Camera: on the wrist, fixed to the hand. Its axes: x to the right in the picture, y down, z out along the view.
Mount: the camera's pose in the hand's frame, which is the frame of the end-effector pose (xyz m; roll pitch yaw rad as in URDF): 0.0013 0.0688 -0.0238 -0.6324 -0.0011 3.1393
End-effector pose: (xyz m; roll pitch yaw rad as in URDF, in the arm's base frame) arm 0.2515 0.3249 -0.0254 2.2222 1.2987 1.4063
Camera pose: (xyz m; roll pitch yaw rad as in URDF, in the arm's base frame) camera 0.2849 0.3872 -0.0081 -2.8628 -1.2998 -1.7268
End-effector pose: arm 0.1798 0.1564 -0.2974 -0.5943 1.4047 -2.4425
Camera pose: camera 0.2517 0.1598 -0.3083 -0.0231 -1.4043 0.6839
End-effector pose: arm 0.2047 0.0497 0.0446 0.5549 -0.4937 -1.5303
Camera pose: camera 0.2754 0.0590 0.0593 -1.1880 0.4916 1.6097
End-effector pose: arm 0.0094 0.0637 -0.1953 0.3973 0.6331 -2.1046
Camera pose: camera 0.0700 0.0235 -0.1923 -1.0285 -0.6350 1.0349
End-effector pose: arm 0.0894 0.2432 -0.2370 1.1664 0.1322 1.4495
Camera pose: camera 0.0418 0.2575 -0.1838 -1.7988 -0.1347 -1.6920
